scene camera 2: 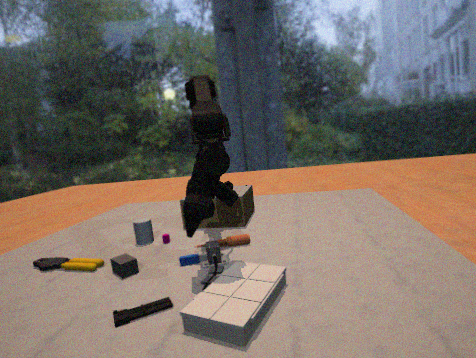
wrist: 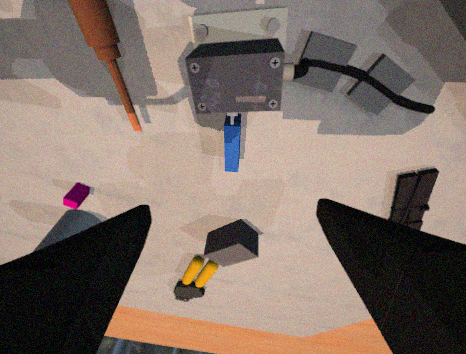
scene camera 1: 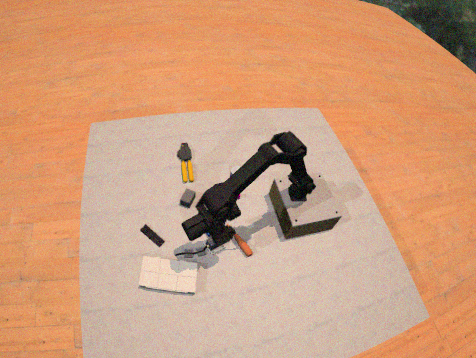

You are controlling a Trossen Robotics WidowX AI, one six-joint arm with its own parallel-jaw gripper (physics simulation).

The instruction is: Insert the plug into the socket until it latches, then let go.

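Frame: origin at the arm's base, x ahead, y left, z up, level; centimetres.
Seen in the pictures: gripper, fingertip midpoint: (scene camera 2: 190, 228) (wrist: 234, 209); arm's base, origin of the base link: (scene camera 1: 297, 194).
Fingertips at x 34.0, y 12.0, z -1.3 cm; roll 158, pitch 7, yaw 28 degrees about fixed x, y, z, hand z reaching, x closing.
Note:
Offsets run from my fingertips to a thing's middle. "*": to the spot under its first point.
The socket is a dark grey box {dy +4.2, dx -2.2, dz -6.8 cm} (scene camera 2: 213, 249) (wrist: 235, 82) with screws at its corners, on a pale bolted base; a black cable {* dy +7.8, dx +5.7, dz -8.5 cm} (wrist: 370, 80) leaves its side. The blue plug {dy -0.6, dx -0.6, dz -8.0 cm} (scene camera 2: 189, 259) (wrist: 232, 145) lies in line with the socket's lower face in the wrist view. Its end is at that face, with a small pale tab there, and most of its body sticks out. Whether it is latched cannot be told. My gripper (wrist: 234, 209) is wide open and empty, its fingertips apart on both sides and back from the plug. In scene camera 1 the arm hides the plug and most of the socket.
An orange screwdriver {dy +2.3, dx -11.4, dz -7.7 cm} (scene camera 1: 243, 245) (scene camera 2: 237, 241) (wrist: 95, 30) lies beside the socket. A white tiled block {dy +17.2, dx +13.7, dz -7.3 cm} (scene camera 1: 170, 276) (scene camera 2: 240, 295), dark block {dy -15.2, dx +7.2, dz -7.3 cm} (scene camera 1: 188, 198) (wrist: 232, 240), black bar {dy +1.2, dx +20.2, dz -8.3 cm} (scene camera 1: 152, 235) (wrist: 415, 195), yellow-handled pliers {* dy -29.3, dx +7.3, dz -7.4 cm} (scene camera 1: 187, 170) (scene camera 2: 82, 263), grey cylinder {dy -25.4, dx -12.5, dz -5.6 cm} (scene camera 2: 143, 233) and magenta piece {dy -17.3, dx -12.7, dz -7.8 cm} (scene camera 2: 166, 238) (wrist: 76, 195) lie around.

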